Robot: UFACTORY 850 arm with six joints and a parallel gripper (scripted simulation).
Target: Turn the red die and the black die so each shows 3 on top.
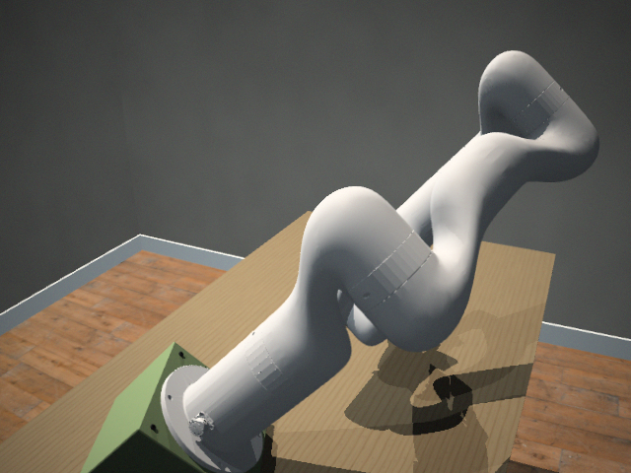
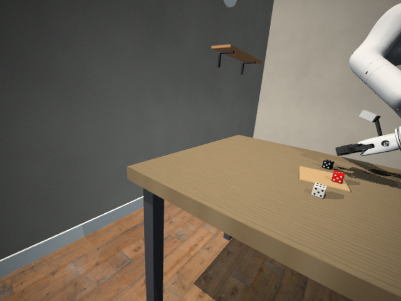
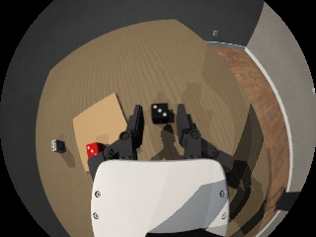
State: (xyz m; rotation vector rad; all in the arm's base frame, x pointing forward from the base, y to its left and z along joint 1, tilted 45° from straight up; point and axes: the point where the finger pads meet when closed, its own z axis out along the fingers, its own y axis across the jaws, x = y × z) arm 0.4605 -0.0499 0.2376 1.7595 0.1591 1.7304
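The black die is 7 cm below my hand, 4 cm ahead of it and 1 cm to the right of it. The rest, counted from my hand: red die: 13 cm to the left, 7 cm below, 1 cm ahead; then tan mat: 12 cm to the left, 8 cm below, 6 cm ahead; then white die: 28 cm to the left, 7 cm below, 7 cm ahead.
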